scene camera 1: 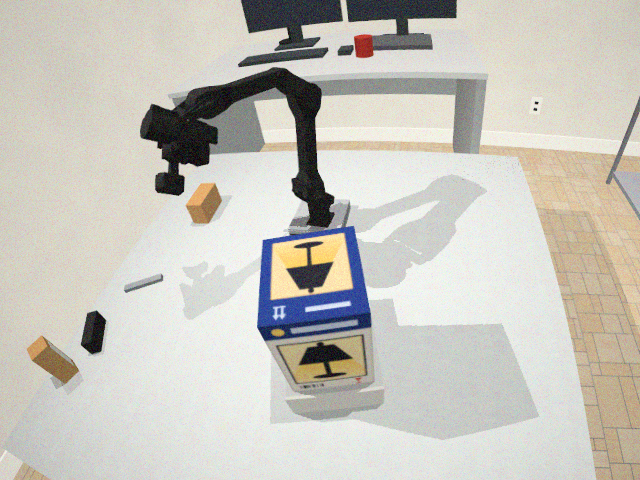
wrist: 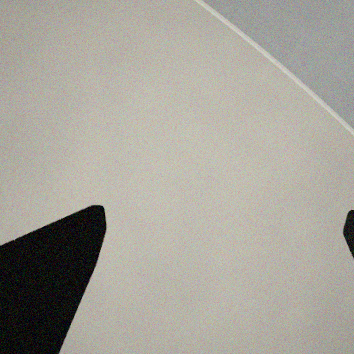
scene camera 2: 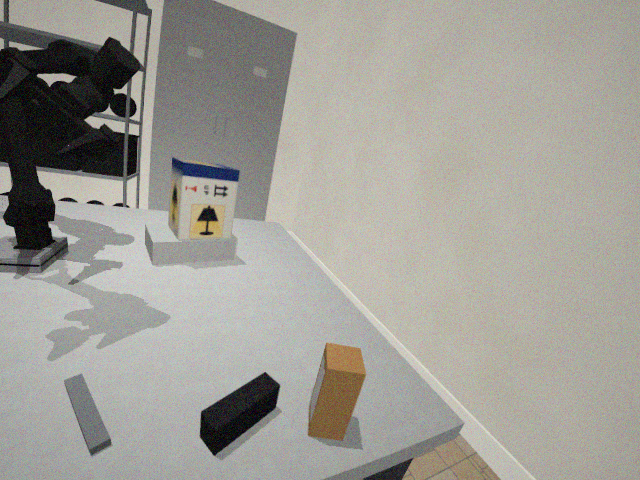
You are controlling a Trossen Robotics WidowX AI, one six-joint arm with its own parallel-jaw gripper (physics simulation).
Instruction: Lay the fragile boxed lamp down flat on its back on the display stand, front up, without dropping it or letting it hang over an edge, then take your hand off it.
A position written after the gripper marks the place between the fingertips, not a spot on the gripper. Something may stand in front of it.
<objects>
The gripper shows in scene camera 1 (157, 165), in the wrist view (226, 219) and in scene camera 2 (25, 131). A black block shows in scene camera 1 and in scene camera 2; in the wrist view it is out of frame. One and the same spot on the black block: (scene camera 1: 92, 339) is (scene camera 2: 259, 375).
</objects>
